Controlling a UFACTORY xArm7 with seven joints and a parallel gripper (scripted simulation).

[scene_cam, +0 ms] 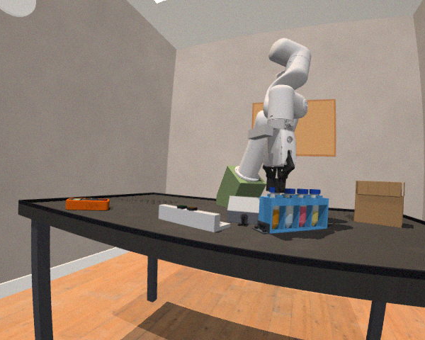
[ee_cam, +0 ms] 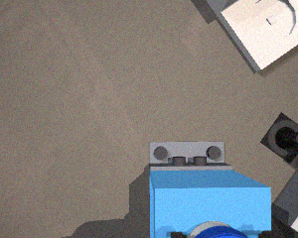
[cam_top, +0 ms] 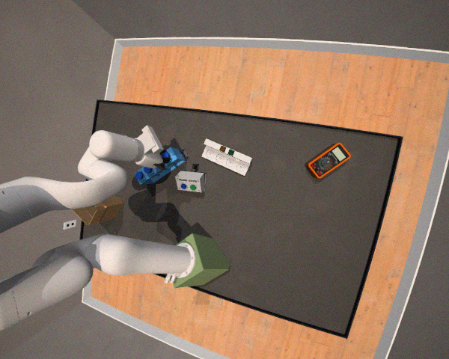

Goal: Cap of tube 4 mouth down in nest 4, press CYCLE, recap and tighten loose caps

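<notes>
Now: hand 10 mm above the blue cap. Also, from my hand: blue cycle key (110 mm behind, 100 mm to the right, 60 mm below); key housing (80 mm behind, 120 mm to the right, 80 mm below); tube neck (10 mm below).
</notes>
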